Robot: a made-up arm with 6 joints. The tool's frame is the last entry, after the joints. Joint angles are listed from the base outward.
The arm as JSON. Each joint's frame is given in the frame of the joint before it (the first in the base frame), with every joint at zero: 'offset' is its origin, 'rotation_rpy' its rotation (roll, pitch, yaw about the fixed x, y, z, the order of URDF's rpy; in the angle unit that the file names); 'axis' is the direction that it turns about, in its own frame. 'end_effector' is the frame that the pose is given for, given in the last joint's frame.
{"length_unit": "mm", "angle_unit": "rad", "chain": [
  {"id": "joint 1", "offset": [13.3, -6.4, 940.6], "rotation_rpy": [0.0, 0.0, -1.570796], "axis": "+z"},
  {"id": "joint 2", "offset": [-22.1, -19.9, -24.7], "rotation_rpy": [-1.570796, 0.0, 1.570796], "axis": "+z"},
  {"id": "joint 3", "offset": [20.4, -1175.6, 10.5], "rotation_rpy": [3.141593, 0.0, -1.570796], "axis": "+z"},
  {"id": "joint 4", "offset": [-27.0, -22.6, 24.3], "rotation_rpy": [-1.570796, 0.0, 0.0], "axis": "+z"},
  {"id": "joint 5", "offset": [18.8, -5.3, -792.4], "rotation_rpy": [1.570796, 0.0, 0.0], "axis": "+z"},
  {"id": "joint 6", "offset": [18.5, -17.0, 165.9], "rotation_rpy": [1.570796, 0.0, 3.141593], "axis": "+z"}
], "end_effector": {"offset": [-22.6, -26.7, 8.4], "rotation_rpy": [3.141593, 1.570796, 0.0]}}
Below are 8 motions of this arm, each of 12 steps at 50 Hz.
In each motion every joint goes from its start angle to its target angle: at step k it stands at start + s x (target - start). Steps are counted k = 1, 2, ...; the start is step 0. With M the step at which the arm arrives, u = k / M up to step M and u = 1 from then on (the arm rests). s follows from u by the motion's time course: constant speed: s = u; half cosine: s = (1 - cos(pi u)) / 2; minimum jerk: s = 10 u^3 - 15 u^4 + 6 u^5.
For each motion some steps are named. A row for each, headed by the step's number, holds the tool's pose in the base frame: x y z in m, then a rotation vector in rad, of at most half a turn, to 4 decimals.
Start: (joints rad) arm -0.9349 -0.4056 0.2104 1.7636 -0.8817 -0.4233
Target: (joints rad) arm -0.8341 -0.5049 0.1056 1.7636 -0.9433 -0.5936
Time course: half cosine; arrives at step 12
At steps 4, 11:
4: 0.1647 -0.0685 2.5861 -0.9373 0.3608 -2.0132
11: 0.1181 -0.0016 2.5511 -0.8270 0.2145 -1.9813

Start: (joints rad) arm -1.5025 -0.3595 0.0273 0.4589 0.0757 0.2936
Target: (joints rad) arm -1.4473 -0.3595 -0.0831 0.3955 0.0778 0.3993
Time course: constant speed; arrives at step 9
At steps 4, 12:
4: -0.0518 -0.3490 2.3678 -0.9265 0.2449 -1.5029
12: -0.0423 -0.3725 2.3157 -0.9029 0.2951 -1.4587

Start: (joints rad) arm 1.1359 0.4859 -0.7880 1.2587 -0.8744 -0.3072
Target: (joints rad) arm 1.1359 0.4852 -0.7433 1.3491 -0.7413 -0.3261
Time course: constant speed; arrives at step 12
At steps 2, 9, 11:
2: 0.3998 0.8392 1.1680 -2.0677 0.8189 0.6790
9: 0.3980 0.8626 1.1808 -2.0309 0.7332 0.7628
11: 0.3973 0.8690 1.1846 -2.0204 0.7090 0.7865

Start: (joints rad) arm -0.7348 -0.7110 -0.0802 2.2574 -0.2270 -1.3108
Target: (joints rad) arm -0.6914 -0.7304 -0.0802 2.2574 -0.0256 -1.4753
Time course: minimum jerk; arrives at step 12
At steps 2, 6, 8, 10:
2: 0.0254 0.2213 2.3729 -1.0618 -0.3041 -1.1727
6: 0.0085 0.2345 2.3702 -1.0079 -0.3290 -1.0464
8: -0.0025 0.2422 2.3686 -0.9724 -0.3401 -0.9683
10: -0.0093 0.2467 2.3677 -0.9504 -0.3453 -0.9218

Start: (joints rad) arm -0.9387 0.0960 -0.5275 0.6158 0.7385 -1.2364
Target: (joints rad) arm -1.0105 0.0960 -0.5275 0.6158 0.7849 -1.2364
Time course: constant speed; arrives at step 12
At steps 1, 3, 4, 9, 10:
1: 0.4127 -0.7391 1.7303 0.7245 -0.2197 -0.5110
3: 0.4035 -0.7436 1.7304 0.7219 -0.2290 -0.5163
4: 0.3990 -0.7458 1.7304 0.7206 -0.2337 -0.5190
9: 0.3759 -0.7564 1.7305 0.7134 -0.2570 -0.5325
10: 0.3712 -0.7584 1.7305 0.7120 -0.2617 -0.5351

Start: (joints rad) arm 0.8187 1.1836 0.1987 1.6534 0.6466 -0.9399
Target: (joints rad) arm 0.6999 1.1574 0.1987 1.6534 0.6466 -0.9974
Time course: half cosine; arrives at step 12
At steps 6, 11, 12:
6: 1.1364 1.1823 0.7828 -0.5905 0.6207 1.6072
11: 1.2046 1.1175 0.8043 -0.5480 0.6390 1.5410
12: 1.2069 1.1151 0.8050 -0.5465 0.6396 1.5387

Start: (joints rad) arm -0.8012 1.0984 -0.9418 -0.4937 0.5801 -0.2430
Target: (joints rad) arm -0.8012 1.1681 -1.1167 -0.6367 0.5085 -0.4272
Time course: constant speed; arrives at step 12
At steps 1, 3, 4, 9, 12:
1: 0.3371 -0.5626 0.7447 0.9195 1.2231 -1.3716
3: 0.3193 -0.5452 0.7516 0.9563 1.2533 -1.4218
4: 0.3106 -0.5366 0.7555 0.9738 1.2681 -1.4476
9: 0.2692 -0.4956 0.7798 1.0519 1.3396 -1.5836
12: 0.2463 -0.4726 0.7980 1.0907 1.3799 -1.6709

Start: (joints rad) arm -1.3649 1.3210 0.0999 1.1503 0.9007 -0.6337
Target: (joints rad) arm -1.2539 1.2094 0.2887 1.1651 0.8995 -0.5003
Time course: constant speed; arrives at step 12
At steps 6, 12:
6: 0.4254 -1.5597 0.6346 0.1508 0.3859 -0.4214
12: 0.5327 -1.5955 0.7769 -0.0594 0.3328 -0.3732

